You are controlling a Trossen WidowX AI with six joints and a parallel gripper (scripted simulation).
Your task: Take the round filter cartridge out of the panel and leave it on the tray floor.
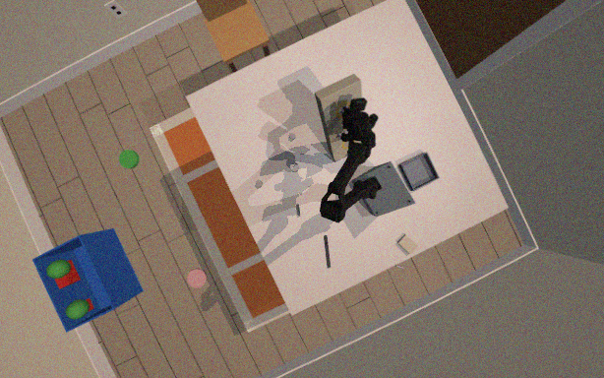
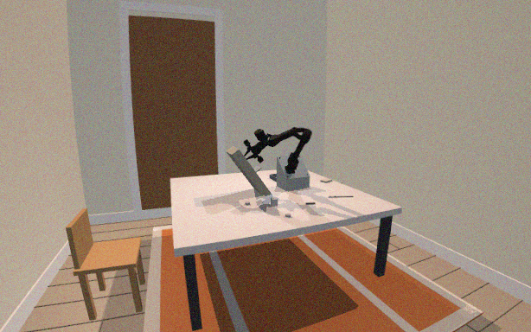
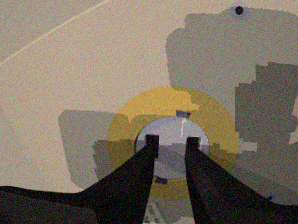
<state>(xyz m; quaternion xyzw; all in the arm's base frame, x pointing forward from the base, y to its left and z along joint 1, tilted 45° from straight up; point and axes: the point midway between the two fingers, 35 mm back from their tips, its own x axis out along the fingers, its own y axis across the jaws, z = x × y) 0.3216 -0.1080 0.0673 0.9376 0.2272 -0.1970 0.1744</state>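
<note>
Now: the round filter cartridge 10 mm ahead of my gripper tip and 10 mm below it. Also, from my gripper tip: service panel 30 mm behind, 80 mm below; small pale block 730 mm behind, 240 mm below; grey tray 430 mm behind, 250 mm to the right, 230 mm below.
</note>
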